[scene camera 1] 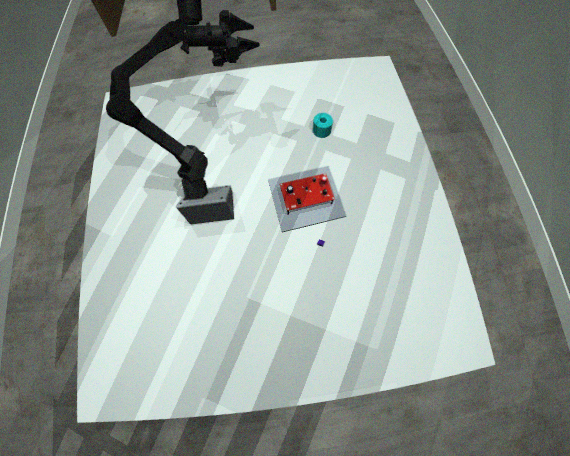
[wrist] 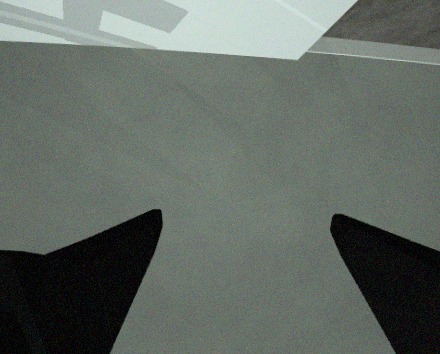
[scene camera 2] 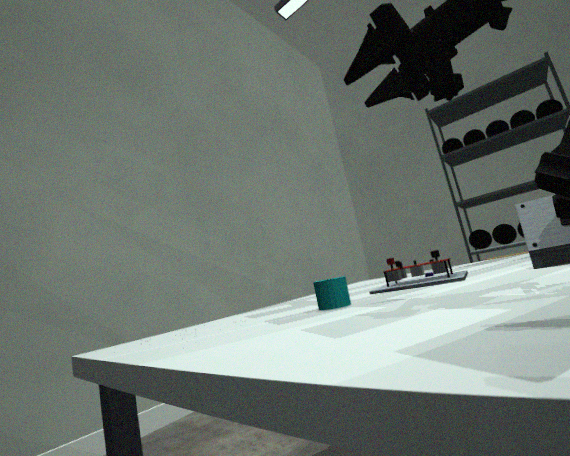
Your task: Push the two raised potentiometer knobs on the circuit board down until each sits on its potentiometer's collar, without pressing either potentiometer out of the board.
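Frame: origin at the arm's base, x ahead, y left, z up, level; metres.
Where they show: gripper, fingertip midpoint: [scene camera 1: 256, 35] [wrist: 246, 219] [scene camera 2: 356, 94]; arm's base at its link origin: [scene camera 1: 196, 196].
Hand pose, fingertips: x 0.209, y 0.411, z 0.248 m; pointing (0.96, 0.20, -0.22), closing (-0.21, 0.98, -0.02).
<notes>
Each offset is from my fingertips to the top centre of the thing. "spot": to the spot under its first point. Level surfaces: height alone.
The red circuit board {dz -0.292 m} [scene camera 1: 312, 199] [scene camera 2: 420, 264] stands on short legs above a grey base plate [scene camera 1: 300, 221] [scene camera 2: 420, 286]. One raised knob with a light top {dx +0.087, dy -0.387, dz -0.264 m} [scene camera 1: 290, 189] is near the board's left end in scene view 1; it looks black in scene view 2 [scene camera 2: 435, 254]. The other raised knob {dx +0.198, dy -0.356, dz -0.261 m} [scene camera 1: 324, 178] is near the far right corner; it looks red in scene view 2 [scene camera 2: 390, 261]. The collars are too small to make out. My gripper [scene camera 1: 256, 36] [scene camera 2: 357, 93] [wrist: 246, 219] is open and empty, high above table level and well away from the board. The board does not show in the wrist view.
A teal cylinder with a hole in its top {spot: dx +0.211, dy -0.132, dz -0.282 m} [scene camera 1: 322, 126] [scene camera 2: 332, 294] stands on the white table {dz -0.342 m} [scene camera 1: 210, 350] [scene camera 2: 225, 350] [wrist: 240, 35], beyond the board in scene view 1. A small purple block {dx +0.180, dy -0.550, dz -0.327 m} [scene camera 1: 321, 243] lies on the nearer side. A shelf rack [scene camera 2: 492, 95] stands behind.
</notes>
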